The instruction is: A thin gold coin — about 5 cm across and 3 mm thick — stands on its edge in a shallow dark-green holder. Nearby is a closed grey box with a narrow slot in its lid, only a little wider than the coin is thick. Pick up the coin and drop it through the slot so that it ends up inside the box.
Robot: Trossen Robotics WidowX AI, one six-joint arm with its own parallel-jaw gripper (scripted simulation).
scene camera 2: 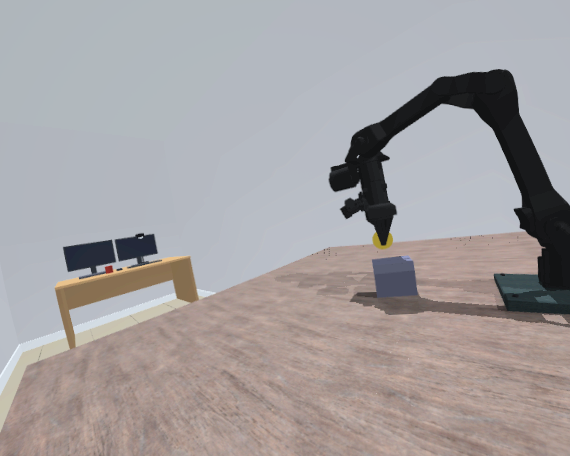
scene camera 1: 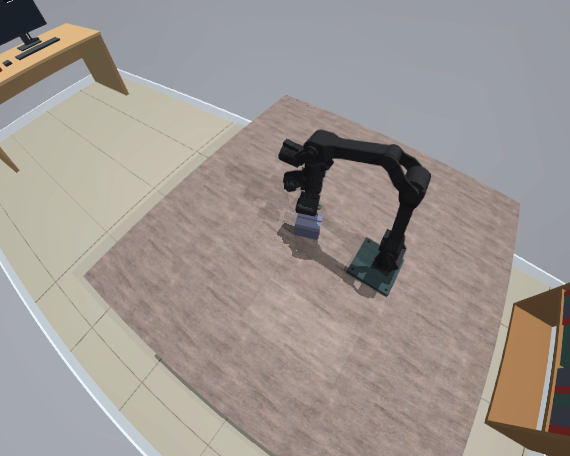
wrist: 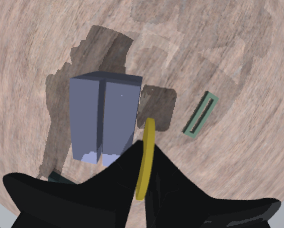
Labels:
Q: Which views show my gripper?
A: Scene camera 2, scene camera 1 and the wrist view: all of them.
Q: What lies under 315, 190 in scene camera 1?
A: My gripper.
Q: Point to a coin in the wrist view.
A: At 148, 132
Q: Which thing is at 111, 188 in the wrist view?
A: My gripper.

